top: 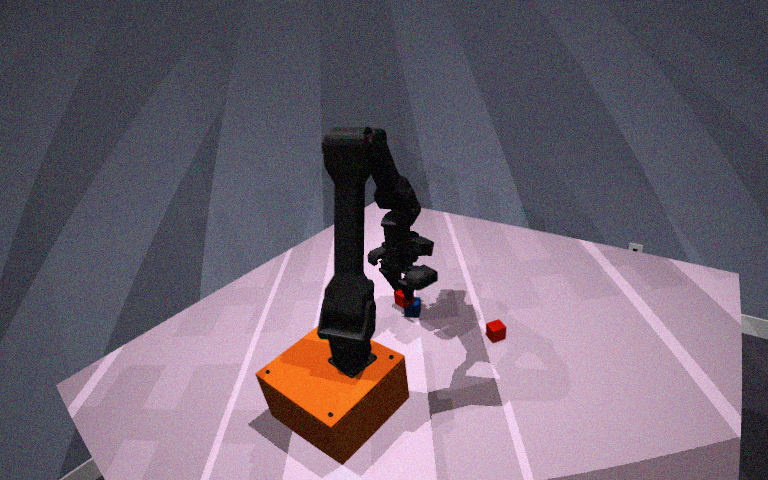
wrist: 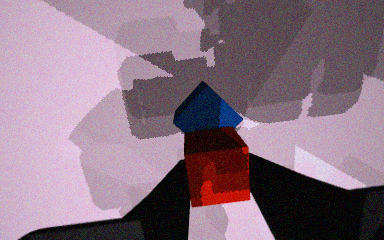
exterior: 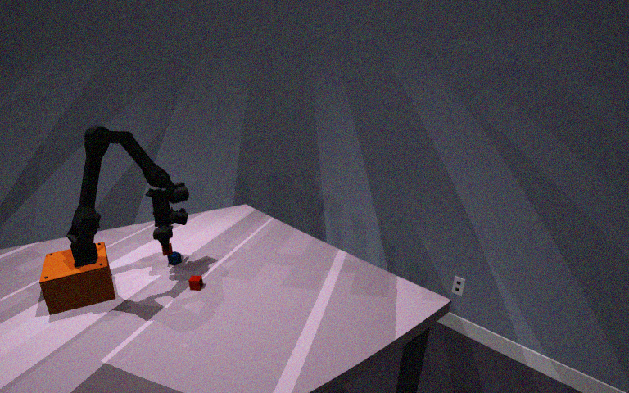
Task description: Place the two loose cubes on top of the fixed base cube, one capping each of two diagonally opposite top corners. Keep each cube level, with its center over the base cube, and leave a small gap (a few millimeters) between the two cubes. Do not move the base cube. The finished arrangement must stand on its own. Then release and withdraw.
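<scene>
The blue cube lies 40 mm below my gripper tip and 20 mm ahead of it.
</scene>
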